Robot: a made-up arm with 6 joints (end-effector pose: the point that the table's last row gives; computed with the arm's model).
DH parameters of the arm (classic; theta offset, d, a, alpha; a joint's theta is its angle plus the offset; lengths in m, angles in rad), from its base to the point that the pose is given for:
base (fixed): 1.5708 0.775 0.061 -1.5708
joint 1: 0 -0.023 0.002 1.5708
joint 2: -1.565 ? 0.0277 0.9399
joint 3: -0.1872 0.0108 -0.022 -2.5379
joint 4: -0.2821 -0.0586 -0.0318 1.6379
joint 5: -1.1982 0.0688 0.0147 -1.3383
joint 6: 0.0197 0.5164 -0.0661 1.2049
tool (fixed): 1.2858 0.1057 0 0
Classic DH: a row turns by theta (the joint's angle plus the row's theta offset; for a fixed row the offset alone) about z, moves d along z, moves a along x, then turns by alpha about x.
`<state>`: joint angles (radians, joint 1 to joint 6).
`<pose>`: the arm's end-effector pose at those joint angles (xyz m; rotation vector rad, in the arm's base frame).
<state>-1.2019 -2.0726 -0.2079 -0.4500 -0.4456 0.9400</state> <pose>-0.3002 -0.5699 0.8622 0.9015 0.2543 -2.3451</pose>
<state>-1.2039 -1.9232 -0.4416 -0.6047 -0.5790 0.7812</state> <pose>-0.3119 -0.5719 0.8666 0.7143 0.4762 -2.4472</pose>
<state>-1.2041 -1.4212 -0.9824 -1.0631 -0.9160 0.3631</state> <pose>-0.2393 -0.6308 0.8660 0.2562 0.8981 -2.3832</pose>
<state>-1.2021 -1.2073 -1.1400 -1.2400 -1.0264 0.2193</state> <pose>-0.1897 -0.6544 0.8753 0.1397 0.9138 -2.3038</pose>
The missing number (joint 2, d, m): 0.1325
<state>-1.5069 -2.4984 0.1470 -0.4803 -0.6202 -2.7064</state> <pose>-0.3860 -0.4769 0.7987 1.6575 -2.0541 -0.6148</pose>
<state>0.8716 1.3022 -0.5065 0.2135 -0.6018 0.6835</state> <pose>0.5238 0.4493 0.6770 -0.6036 0.8576 0.0402</pose>
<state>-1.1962 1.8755 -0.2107 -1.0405 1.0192 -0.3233</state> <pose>-0.4091 -0.2951 0.5995 0.6041 -2.7148 0.9334</pose>
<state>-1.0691 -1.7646 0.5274 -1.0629 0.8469 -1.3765</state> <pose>0.4894 0.0085 1.0233 -1.8048 -0.2024 -0.9983</pose>
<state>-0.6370 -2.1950 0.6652 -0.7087 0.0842 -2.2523</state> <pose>0.2366 -0.3459 1.2082 2.3066 -0.6646 1.3465</pose>
